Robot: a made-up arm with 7 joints.
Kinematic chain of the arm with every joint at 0, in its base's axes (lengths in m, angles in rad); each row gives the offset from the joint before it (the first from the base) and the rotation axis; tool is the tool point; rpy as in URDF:
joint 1: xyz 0 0 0.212 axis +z
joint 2: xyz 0 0 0 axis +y
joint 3: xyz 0 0 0.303 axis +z
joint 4: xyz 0.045 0 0 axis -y
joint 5: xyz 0.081 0 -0.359 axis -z
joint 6: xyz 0 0 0 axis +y
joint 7: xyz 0.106 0 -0.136 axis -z
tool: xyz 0 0 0 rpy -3.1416 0 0
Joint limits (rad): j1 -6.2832..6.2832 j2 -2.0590..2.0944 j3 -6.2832..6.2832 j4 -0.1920..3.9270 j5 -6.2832..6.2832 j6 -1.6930..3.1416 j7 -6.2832..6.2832
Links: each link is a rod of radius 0.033 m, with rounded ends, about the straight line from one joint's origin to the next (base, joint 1, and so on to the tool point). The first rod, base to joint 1, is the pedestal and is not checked.
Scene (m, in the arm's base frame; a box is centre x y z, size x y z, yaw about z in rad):
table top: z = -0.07
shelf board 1: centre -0.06 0.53 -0 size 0.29 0.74 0.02 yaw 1.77
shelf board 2: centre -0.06 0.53 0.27 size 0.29 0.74 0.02 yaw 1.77
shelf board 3: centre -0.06 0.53 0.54 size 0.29 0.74 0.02 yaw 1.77
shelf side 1: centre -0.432 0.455 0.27 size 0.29 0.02 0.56 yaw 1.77
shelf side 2: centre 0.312 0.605 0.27 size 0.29 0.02 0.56 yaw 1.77
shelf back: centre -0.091 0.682 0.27 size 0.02 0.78 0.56 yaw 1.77
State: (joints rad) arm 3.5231 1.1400 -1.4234 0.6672 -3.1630 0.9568 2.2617
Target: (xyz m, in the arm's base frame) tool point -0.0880 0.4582 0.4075
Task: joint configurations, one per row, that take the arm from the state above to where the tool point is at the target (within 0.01 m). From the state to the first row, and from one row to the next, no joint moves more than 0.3 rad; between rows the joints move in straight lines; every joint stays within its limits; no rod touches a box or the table.
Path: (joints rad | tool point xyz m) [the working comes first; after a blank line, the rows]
Joints at the target: 3.4539 1.1812 -1.9785 0.7636 -3.1008 0.9987 2.2617
Straight joint move there: touches shelf board 2.

1: 3.7915 1.1626 -1.4602 0.5333 -3.1683 0.7849 2.2617 | -0.1820 0.3640 0.1304
2: 4.0599 1.1853 -1.4971 0.3993 -3.1736 0.6131 2.2617 | -0.1686 0.3024 0.1310
3: 4.3282 1.2079 -1.5339 0.2654 -3.1788 0.4412 2.2617 | -0.1413 0.2506 0.1365
4: 4.2196 1.4242 -1.7701 0.2547 -3.1577 0.4906 2.2617 | -0.1022 0.2823 0.2285
5: 4.1109 1.6405 -2.0063 0.2441 -3.1366 0.5400 2.2617 | -0.0657 0.2751 0.3230
6: 4.0023 1.8568 -2.2424 0.2334 -3.1156 0.5893 2.2617 | -0.0424 0.2325 0.4075
7: 3.8195 1.6316 -2.1544 0.4101 -3.1106 0.7258 2.2617 | -0.0727 0.3066 0.4088
8: 3.6367 1.4064 -2.0665 0.5869 -3.1057 0.8622 2.2617 | -0.0878 0.3851 0.4045
9: 3.4539 1.1812 -1.9785 0.7636 -3.1008 0.9987 2.2617 | -0.0880 0.4582 0.4075

